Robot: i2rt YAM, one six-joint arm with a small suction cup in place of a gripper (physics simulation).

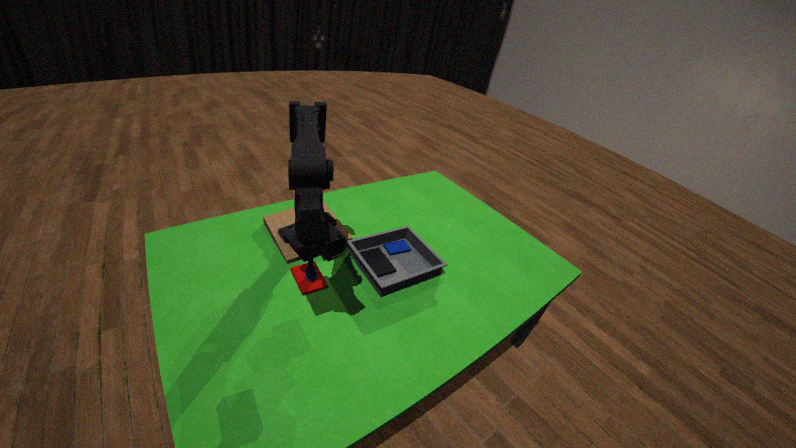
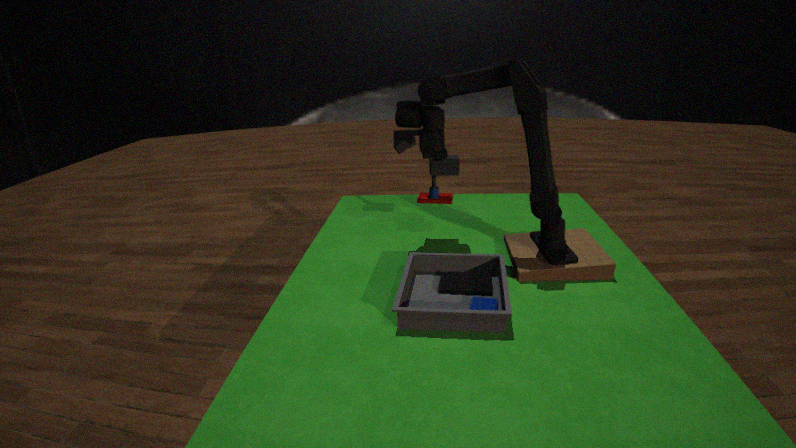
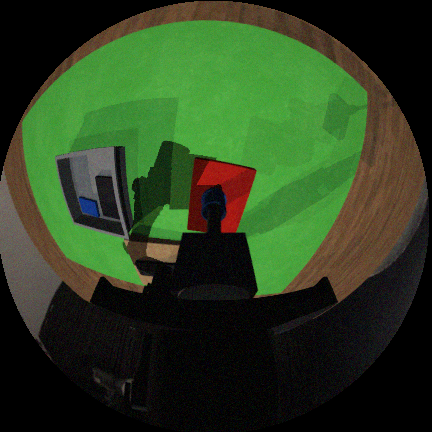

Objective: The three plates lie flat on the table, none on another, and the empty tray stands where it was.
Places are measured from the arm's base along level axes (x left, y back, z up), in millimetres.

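Pixels of known places: end effector, tool point: point(image 1: 311, 279) point(image 2: 433, 200) point(image 3: 213, 195); arm's base, origin of the base link: point(image 2: 552, 247) point(image 3: 164, 268).
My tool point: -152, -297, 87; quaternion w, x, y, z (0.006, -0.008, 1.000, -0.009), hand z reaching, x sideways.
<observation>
For each thing: its top centre in the pictures, then the offset to it from my tool point, as dx, dy, dz. Level surfaces: height alone.
- red plate, middle of its top: point(image 3: 217, 203) point(image 1: 308, 275) point(image 2: 435, 196) -5, +5, +12
- green table, its level: dz -115
- grey tray, middle of its top: point(image 2: 454, 279) point(image 3: 83, 195) point(image 1: 396, 252) +319, +21, -65
- black plate, middle of its top: point(image 2: 465, 281) point(image 3: 108, 199) point(image 1: 376, 261) +267, +54, -103
- smaller blue plate, middle of its top: point(image 2: 483, 308) point(image 3: 87, 207) point(image 1: 397, 246) +378, +76, -103
A red plate point(image 1: 305, 285) point(image 2: 446, 198) point(image 3: 242, 176) hangs flat on my suction cup point(image 1: 311, 274) point(image 2: 433, 194) point(image 3: 214, 204), above the green table point(image 1: 473, 311) point(image 2: 334, 384) point(image 3: 225, 75), beside the tray. The grey tray point(image 1: 414, 279) point(image 2: 453, 321) point(image 3: 117, 160) stands on the table. In it lie a black plate point(image 1: 378, 262) point(image 2: 466, 284) point(image 3: 105, 196) and a smaller blue plate point(image 1: 397, 246) point(image 2: 484, 303) point(image 3: 89, 206), apart from each other. The cup hides the middle of the red plate.
The wooden base board point(image 1: 278, 222) point(image 2: 590, 250) point(image 3: 160, 251) of the arm stands on the table beside the tray. Shadows of the arm and the tray fall across the green top. The table's edges drop to a wooden floor.
</observation>
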